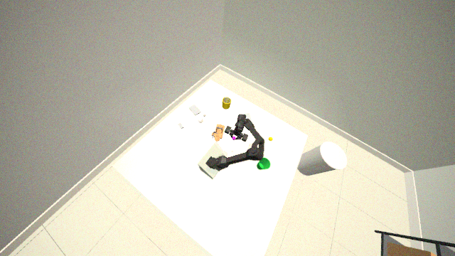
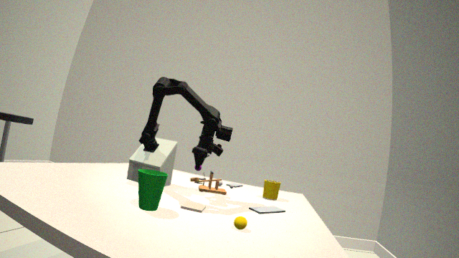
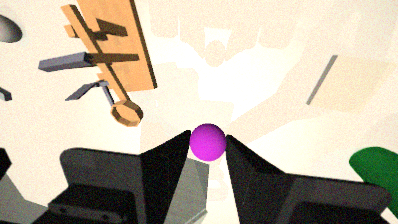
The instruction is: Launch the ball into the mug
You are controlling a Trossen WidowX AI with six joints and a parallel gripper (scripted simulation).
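Right now the catapult is 16 cm to the left of my gripper tip and 7 cm below it. From my gripper tip the other things lie so: green cup 3 cm behind, 32 cm to the right, 9 cm below; pale flat tile 8 cm ahead, 19 cm to the right, 12 cm below; purple ball 1 cm above.
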